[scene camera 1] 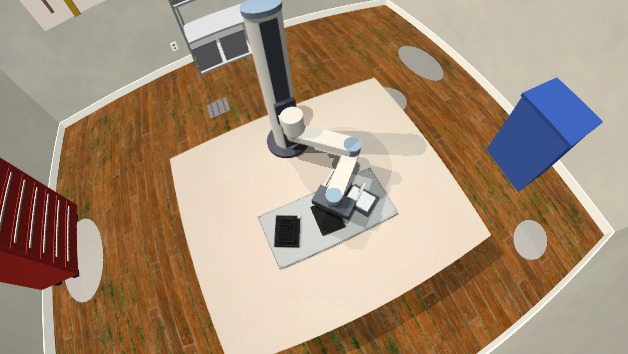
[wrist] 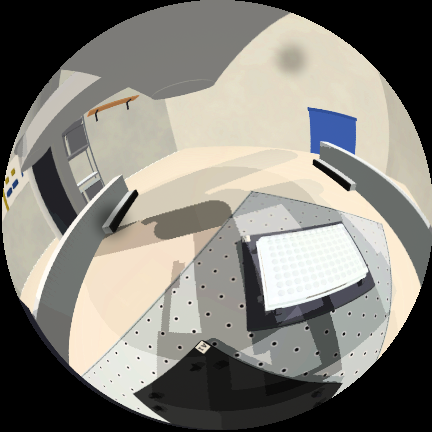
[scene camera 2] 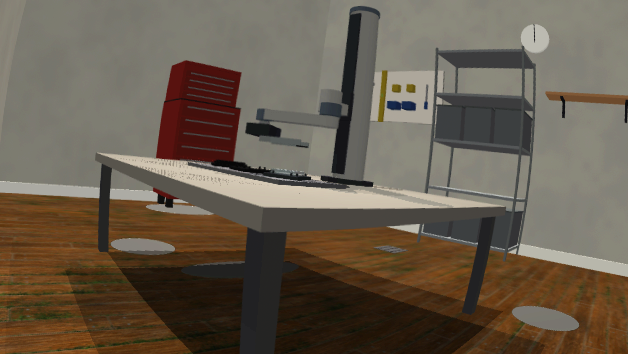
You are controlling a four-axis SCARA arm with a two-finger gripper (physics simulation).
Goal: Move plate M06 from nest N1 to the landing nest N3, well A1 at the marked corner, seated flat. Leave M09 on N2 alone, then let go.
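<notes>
My gripper [scene camera 1: 347, 179] [scene camera 2: 302, 145] [wrist: 224, 159] is open and empty, high above the board's right part. A white many-welled plate [scene camera 1: 366, 201] [scene camera 2: 287, 172] [wrist: 312, 265] sits in a dark nest [wrist: 254, 305] at the board's right end, below the fingers and nearer the right finger in the wrist view. A black welled plate [scene camera 1: 287, 231] [scene camera 2: 229, 163] sits on the left nest. The middle black nest [scene camera 1: 330, 226] [wrist: 240, 397] bears no plate; its pale corner tag [wrist: 202, 346] shows in the wrist view. Plate and nest names are not readable. The gripper body partly hides the middle nest.
The perforated grey board [scene camera 1: 310, 244] [wrist: 180, 320] lies on the pale table [scene camera 1: 400, 260] [scene camera 2: 350, 200]. The arm's column [scene camera 1: 272, 65] [scene camera 2: 356, 95] stands behind the board. A red cabinet [scene camera 1: 35, 235] [scene camera 2: 200, 120], a blue box [scene camera 1: 540, 130] [wrist: 332, 131] and a shelf unit [scene camera 2: 480, 96] stand beyond the table.
</notes>
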